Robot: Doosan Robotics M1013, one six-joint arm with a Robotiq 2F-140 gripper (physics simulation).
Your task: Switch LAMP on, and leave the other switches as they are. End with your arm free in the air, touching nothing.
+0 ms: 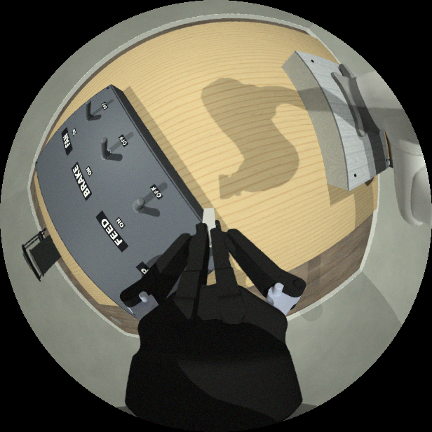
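A dark grey switch panel (pixel 75 200) lies at the left. Its FAN switch (pixel 90 116), BRAKE switch (pixel 105 150) and FEED switch (pixel 140 204) stand in a row, each between a small OFF mark on the upper right and an ON mark on the lower left. Near the panel's lower end, a label (pixel 144 269) shows part of a letter P; the rest of it is covered by my gripper. The LAMP switch does not show; the fingers hide that area. My gripper (pixel 209 215) is shut and empty, its tips over the panel's right edge. Contact cannot be told.
A silver-topped box (pixel 335 120) stands at the upper right, with a pale grey robot arm part (pixel 412 165) beside it. A small black object (pixel 41 254) sits beyond the table's left edge. An arm shadow falls across the wooden table top (pixel 180 65).
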